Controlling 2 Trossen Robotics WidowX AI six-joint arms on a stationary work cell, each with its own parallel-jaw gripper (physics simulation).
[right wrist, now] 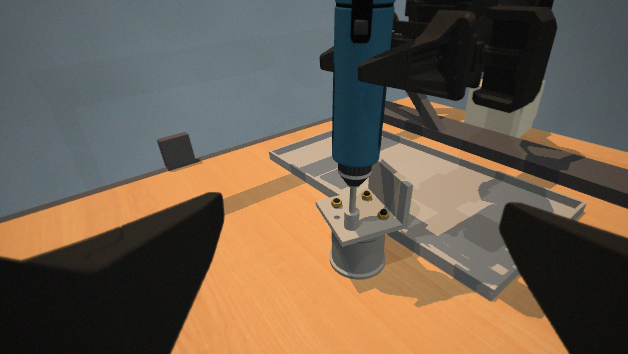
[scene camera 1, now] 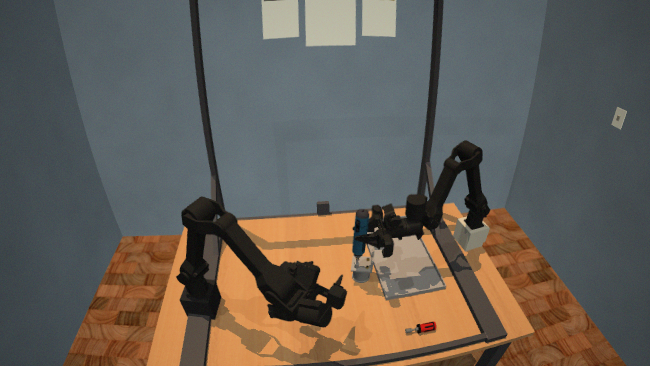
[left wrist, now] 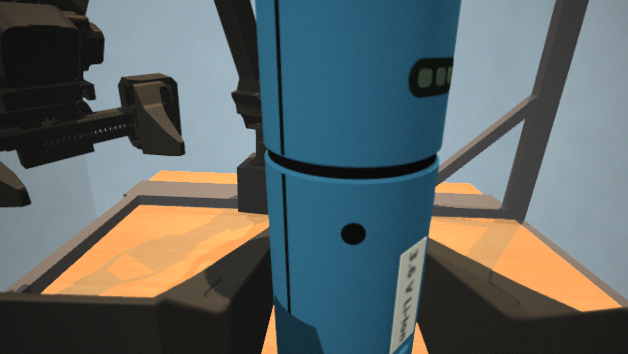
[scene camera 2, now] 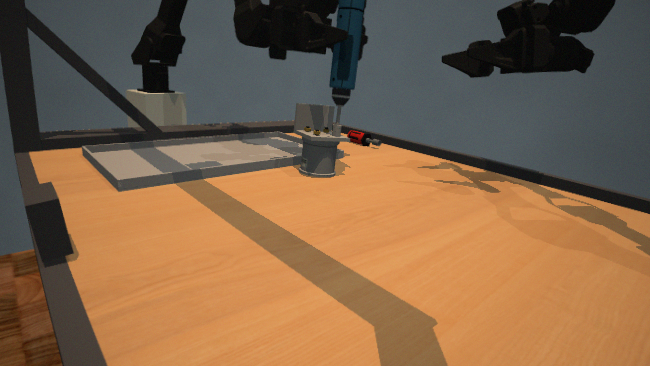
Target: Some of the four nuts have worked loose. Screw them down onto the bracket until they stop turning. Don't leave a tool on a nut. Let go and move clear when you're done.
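Pixels of known places: left gripper, fingertip midpoint: (right wrist: 338, 67) (scene camera 1: 353, 233) (left wrist: 340, 240) (scene camera 2: 357, 37); right gripper, fingertip midpoint: (right wrist: 362, 210) (scene camera 1: 327, 268) (left wrist: 116, 169) (scene camera 2: 453, 56); left arm's base, link origin: (scene camera 1: 473, 223) (scene camera 2: 156, 91); right arm's base, link origin: (scene camera 1: 197, 289).
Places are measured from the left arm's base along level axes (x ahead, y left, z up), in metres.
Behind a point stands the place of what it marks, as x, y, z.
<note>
My left gripper (scene camera 1: 361, 240) {0.528, 0.052, 0.130} (right wrist: 338, 67) {0.528, 0.052, 0.130} is shut on a blue power screwdriver (scene camera 1: 360, 232) {0.516, 0.074, 0.149} (scene camera 2: 346, 55) {0.521, 0.038, 0.102} (left wrist: 350, 200) {0.488, 0.062, 0.163} (right wrist: 357, 105) {0.524, 0.065, 0.104}, held upright over the bracket. Its socket tip sits at the front corner of the bracket's flat plate (right wrist: 367, 230) {0.503, 0.061, -0.025} (scene camera 2: 325, 136) {0.508, 0.019, -0.023} and covers the fourth nut's place. Three brass nuts show on the plate in the right wrist view: one nut (right wrist: 336, 202) {0.497, 0.016, -0.016} at the left, one nut (right wrist: 366, 195) {0.465, 0.030, -0.017} at the back, one nut (right wrist: 383, 214) {0.479, 0.062, -0.018} at the right. The bracket tops a round grey base (right wrist: 357, 255) {0.508, 0.053, -0.058} (scene camera 2: 318, 157) {0.503, 0.012, -0.057}. My right gripper (right wrist: 362, 210) {0.639, 0.163, 0.118} is open and empty, apart from the bracket.
A grey tray (scene camera 1: 415, 291) {0.341, 0.175, -0.075} (scene camera 2: 145, 179) {0.397, -0.218, -0.079} (right wrist: 450, 270) {0.439, 0.121, -0.084} lies beside the bracket. A red-handled nut driver (scene camera 1: 426, 327) {0.378, 0.332, -0.065} (scene camera 2: 358, 137) {0.381, 0.310, -0.072} lies on the table (scene camera 1: 280, 227) {0.706, -0.315, -0.091} near its edge. A small dark block (scene camera 1: 323, 208) {0.517, -0.349, -0.055} (right wrist: 176, 151) {0.520, -0.349, -0.058} stands at the far table edge. Dark frame posts rise from the table's sides.
</note>
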